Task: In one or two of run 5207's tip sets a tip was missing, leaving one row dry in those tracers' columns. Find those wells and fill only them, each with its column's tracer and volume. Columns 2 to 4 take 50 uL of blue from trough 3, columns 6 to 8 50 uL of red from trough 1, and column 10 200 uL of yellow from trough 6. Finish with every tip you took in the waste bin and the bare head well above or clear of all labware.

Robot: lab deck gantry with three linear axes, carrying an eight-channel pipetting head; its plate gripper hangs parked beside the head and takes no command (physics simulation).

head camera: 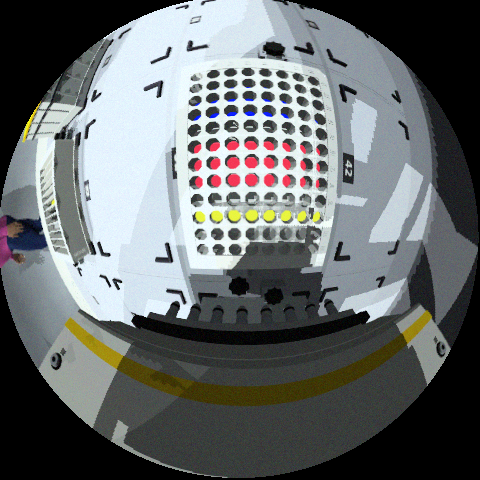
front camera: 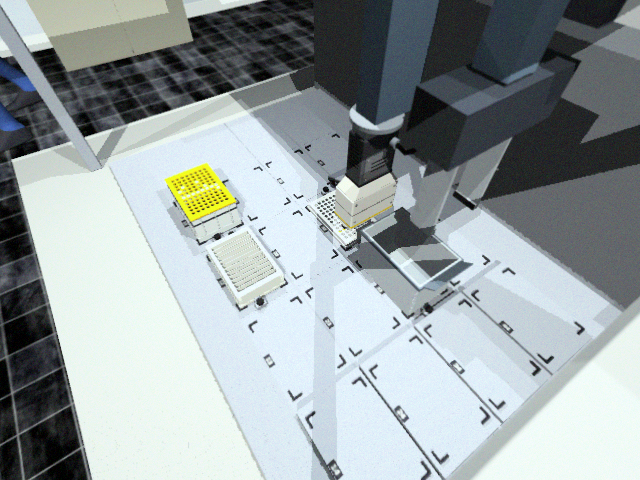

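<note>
The pipetting head [front camera: 364, 201] [head camera: 250, 440] hangs low over the bin-side end of the well plate [front camera: 310, 207] [head camera: 210, 263]. Its eight dark nozzles [head camera: 242, 315] show no tips. In the head view red shows in all eight wells of three columns, and yellow in all eight of one. Blue shows in most wells of two columns and faintly in a third; none shows in the two rightmost wells, where walls hide the bottoms. The waste bin [front camera: 448, 279] stands beside the plate. The yellow tip rack [front camera: 201, 198] [head camera: 31, 122] and trough block [front camera: 245, 260] [head camera: 70, 200] stand apart. The parked gripper [front camera: 435, 174] is open and empty.
Black knobs [head camera: 273, 48] [head camera: 239, 286] stand at the plate's ends. A label reading 42 [head camera: 348, 168] lies right of the plate. Corner brackets mark the deck positions. A person [head camera: 22, 240] shows at the left edge. A dark arm box [front camera: 439, 129] hangs beside the head.
</note>
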